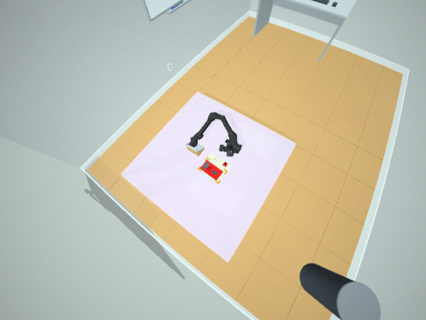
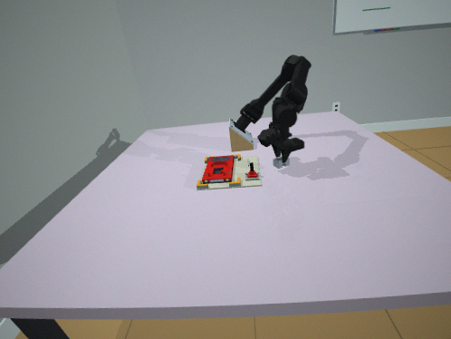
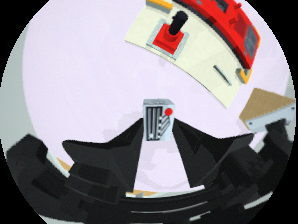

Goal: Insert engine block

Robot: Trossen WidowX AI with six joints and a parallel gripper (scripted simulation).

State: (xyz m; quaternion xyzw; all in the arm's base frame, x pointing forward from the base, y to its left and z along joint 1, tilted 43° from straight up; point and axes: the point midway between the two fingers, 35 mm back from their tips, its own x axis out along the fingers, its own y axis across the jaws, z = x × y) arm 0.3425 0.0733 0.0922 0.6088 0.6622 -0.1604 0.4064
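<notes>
Now: gripper tip 20 cm to the left of the cream base plate, 5 cm past it and 3 cm above it. Round my gripper tip: black upright stick (11 cm to the right, 2 cm ahead, 1 cm below); then engine block (1 cm below).
</notes>
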